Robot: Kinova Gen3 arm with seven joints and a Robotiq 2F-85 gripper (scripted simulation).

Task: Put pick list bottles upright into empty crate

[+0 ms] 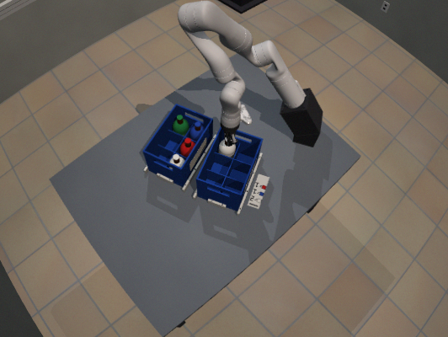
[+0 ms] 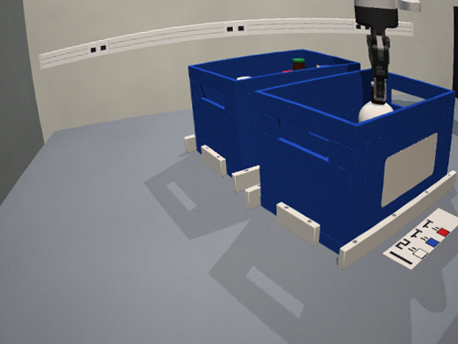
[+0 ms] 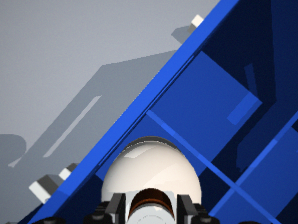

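The white bottle is 70 mm below my hand. From my hand the other things lie so: green-label bottle 220 mm to the right, 80 mm ahead, 70 mm below; then red-label bottle 130 mm ahead, 110 mm to the right, 70 mm below; then blue-label bottle 140 mm to the right, 70 mm below, 40 mm ahead.
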